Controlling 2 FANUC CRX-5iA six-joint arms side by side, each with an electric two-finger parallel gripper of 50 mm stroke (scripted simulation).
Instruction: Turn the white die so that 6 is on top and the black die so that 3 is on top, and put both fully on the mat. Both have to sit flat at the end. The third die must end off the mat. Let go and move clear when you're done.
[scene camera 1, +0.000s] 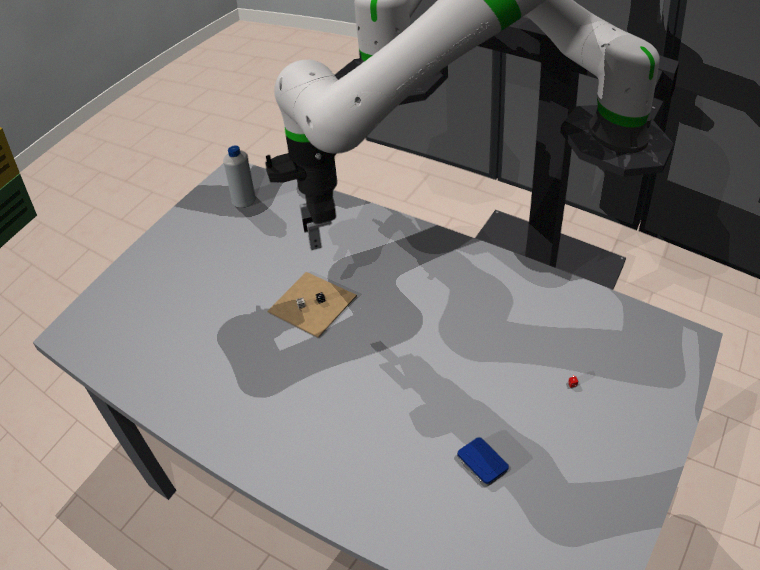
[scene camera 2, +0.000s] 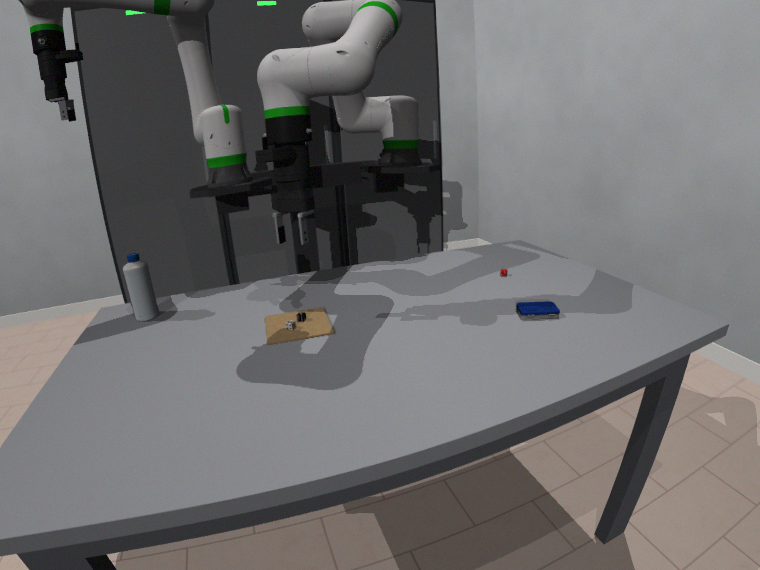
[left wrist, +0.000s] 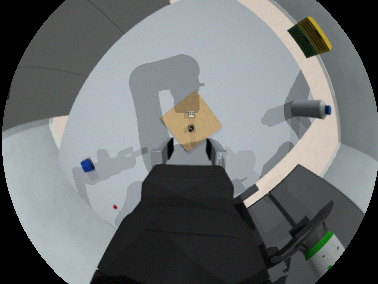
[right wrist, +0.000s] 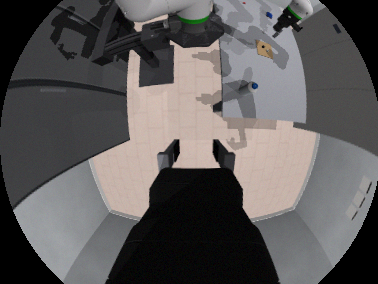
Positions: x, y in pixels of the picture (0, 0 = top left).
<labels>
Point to my right gripper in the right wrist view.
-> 196, 146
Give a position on a grey bottle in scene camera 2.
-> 136, 271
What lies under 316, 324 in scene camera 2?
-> A tan mat.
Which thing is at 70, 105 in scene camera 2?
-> My right gripper.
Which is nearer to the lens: the tan mat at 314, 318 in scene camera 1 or the blue-topped box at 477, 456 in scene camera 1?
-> The blue-topped box.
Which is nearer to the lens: the blue-topped box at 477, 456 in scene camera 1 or the grey bottle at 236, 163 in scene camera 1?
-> The blue-topped box.
</labels>
